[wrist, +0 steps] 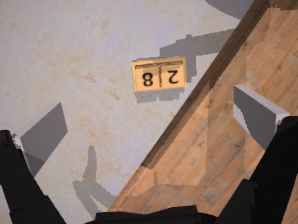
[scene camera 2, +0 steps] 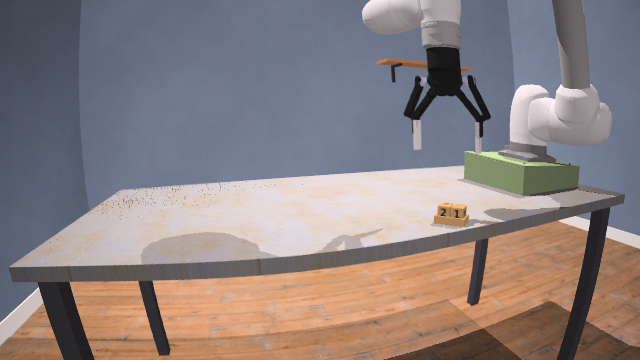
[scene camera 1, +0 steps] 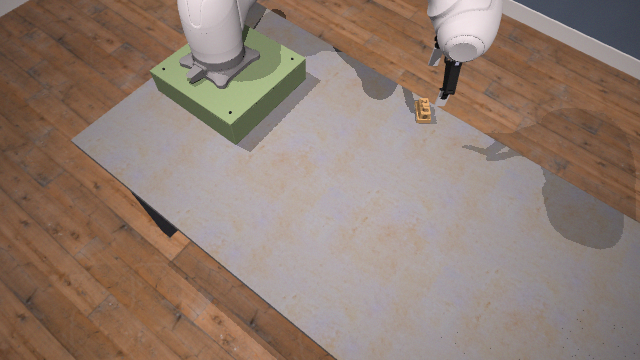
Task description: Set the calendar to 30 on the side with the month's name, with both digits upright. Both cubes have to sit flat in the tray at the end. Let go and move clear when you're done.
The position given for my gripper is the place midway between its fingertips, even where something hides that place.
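Visible in the scene: my gripper [scene camera 1: 436, 84], [scene camera 2: 447, 151] and [wrist: 148, 109].
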